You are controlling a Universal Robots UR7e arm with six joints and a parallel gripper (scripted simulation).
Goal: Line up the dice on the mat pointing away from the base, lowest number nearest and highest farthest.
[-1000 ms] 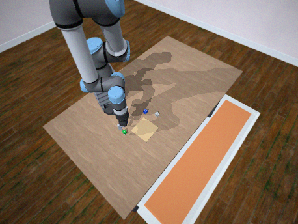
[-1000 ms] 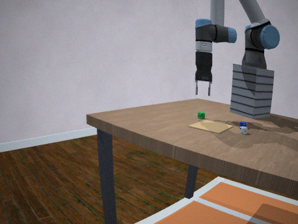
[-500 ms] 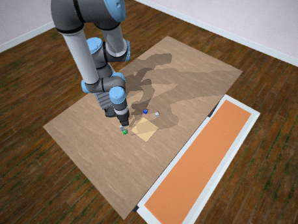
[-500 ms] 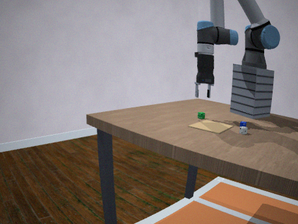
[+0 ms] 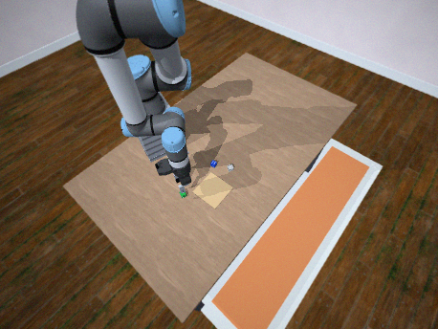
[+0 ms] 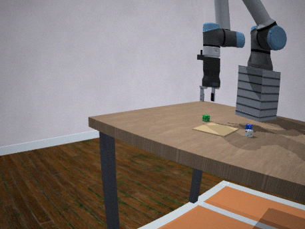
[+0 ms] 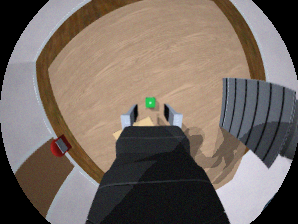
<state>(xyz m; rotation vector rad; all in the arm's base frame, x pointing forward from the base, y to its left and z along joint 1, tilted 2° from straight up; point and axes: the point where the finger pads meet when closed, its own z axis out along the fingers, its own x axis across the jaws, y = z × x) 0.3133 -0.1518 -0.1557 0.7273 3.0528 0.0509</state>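
Now: the green die 90 mm below my hand. From my hand the other things lie so: tan mat 110 mm to the left, 100 mm below, 90 mm ahead; blue die 220 mm to the left, 90 mm below, 10 mm ahead; white die 250 mm to the left, 90 mm below, 90 mm ahead.
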